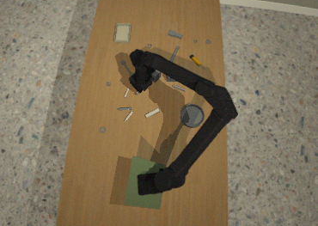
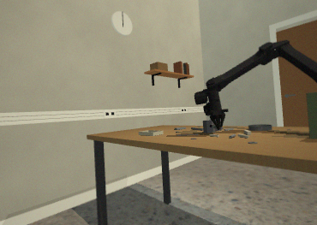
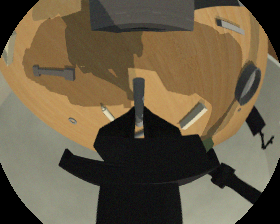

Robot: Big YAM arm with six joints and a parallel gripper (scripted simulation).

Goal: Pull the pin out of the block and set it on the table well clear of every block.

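Now: the white stick 120 mm behind my hand, 60 mm to the right of it and 30 mm below it. Also, from my hand: shallow tray 400 mm ahead, 90 mm to the left, 30 mm below; round dish 150 mm behind, 260 mm to the right, 20 mm below; slim grey pin 10 mm ahead, 10 mm to the right.
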